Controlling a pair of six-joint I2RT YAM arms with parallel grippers.
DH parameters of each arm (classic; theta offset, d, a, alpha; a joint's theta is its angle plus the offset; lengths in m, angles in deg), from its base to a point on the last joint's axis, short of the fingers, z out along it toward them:
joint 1: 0 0.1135 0.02 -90
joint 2: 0 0 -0.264 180
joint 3: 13.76 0 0.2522 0
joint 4: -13.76 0 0.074 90
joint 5: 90 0 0 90
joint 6: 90 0.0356 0 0
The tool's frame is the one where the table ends.
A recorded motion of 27 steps. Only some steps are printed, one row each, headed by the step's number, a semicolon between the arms.
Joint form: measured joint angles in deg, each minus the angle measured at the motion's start. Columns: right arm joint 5, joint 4, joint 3, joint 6, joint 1, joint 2; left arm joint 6, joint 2, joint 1, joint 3, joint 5, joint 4.
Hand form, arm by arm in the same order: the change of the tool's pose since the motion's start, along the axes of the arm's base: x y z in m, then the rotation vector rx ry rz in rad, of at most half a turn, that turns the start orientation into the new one. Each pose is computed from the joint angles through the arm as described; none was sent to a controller.
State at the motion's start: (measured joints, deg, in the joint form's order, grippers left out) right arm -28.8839 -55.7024 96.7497 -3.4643 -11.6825 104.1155; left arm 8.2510 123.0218 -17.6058 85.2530 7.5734 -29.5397
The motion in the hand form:
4: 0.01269 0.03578 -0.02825 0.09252 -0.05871 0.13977; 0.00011 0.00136 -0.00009 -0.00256 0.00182 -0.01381
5: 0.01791 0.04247 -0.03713 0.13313 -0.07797 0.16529; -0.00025 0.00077 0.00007 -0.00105 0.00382 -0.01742
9: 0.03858 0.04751 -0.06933 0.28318 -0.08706 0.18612; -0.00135 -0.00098 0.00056 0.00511 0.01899 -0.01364
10: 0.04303 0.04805 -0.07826 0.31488 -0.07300 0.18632; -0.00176 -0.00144 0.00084 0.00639 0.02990 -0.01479
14: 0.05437 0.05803 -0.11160 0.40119 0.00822 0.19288; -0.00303 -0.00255 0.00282 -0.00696 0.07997 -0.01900
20: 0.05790 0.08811 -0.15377 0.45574 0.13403 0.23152; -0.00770 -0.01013 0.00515 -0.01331 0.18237 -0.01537
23: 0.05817 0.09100 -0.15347 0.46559 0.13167 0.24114; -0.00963 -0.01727 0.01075 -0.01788 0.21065 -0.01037
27: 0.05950 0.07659 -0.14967 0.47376 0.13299 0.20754; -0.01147 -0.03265 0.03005 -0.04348 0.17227 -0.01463
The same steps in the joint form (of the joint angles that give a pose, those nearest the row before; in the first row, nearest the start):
4: -6.49 9.66 -6.25 0.11 5.03 0.87; 0.87 0.00 0.22 0.00 0.55 -0.17
5: -8.92 13.16 -7.67 0.98 5.90 1.68; 1.00 0.00 0.13 0.06 0.55 -0.39
9: -16.70 22.27 -9.49 5.79 6.38 6.69; 0.57 0.11 -0.15 0.52 0.28 -1.62
10: -18.16 23.47 -9.51 6.86 6.43 8.20; 0.52 0.22 -0.22 0.88 0.39 -2.47
14: -21.66 25.75 -9.51 9.99 7.69 13.38; 0.13 0.66 -0.28 2.43 1.95 -6.03
20: -23.54 26.73 -10.27 12.02 11.58 18.91; -1.64 1.84 -1.29 5.53 3.67 -13.11
23: -24.15 27.15 -10.29 12.26 11.93 18.93; -3.04 1.99 -2.23 7.23 4.13 -15.85
27: -24.44 25.75 -9.42 12.39 10.03 18.86; -5.07 0.46 -4.20 9.03 4.28 -16.17

